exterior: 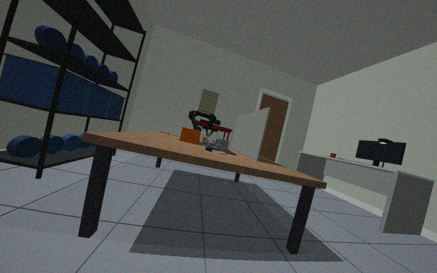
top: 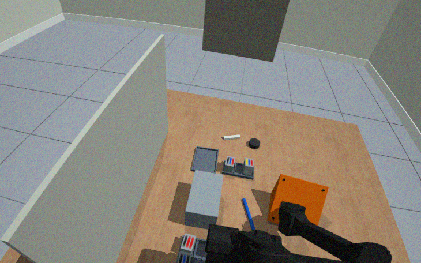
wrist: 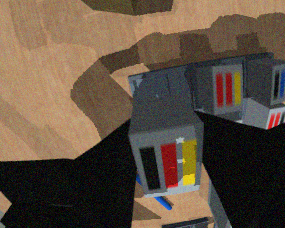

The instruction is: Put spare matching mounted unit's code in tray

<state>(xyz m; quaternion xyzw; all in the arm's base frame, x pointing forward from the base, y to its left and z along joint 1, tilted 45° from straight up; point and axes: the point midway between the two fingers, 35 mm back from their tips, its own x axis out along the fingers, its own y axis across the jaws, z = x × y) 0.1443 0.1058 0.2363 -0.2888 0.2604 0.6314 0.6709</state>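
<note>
Now: gripper tip 190 mm short of the flat grey tray, 420 mm to the left of it and 90 mm above it. Also, from my gripper tip: blue pen 20 mm behind, 210 mm to the right, 90 mm below; then tall grey box 140 mm ahead, 200 mm to the right, 40 mm below; then grey spare block 10 mm to the right, 20 mm above.
</note>
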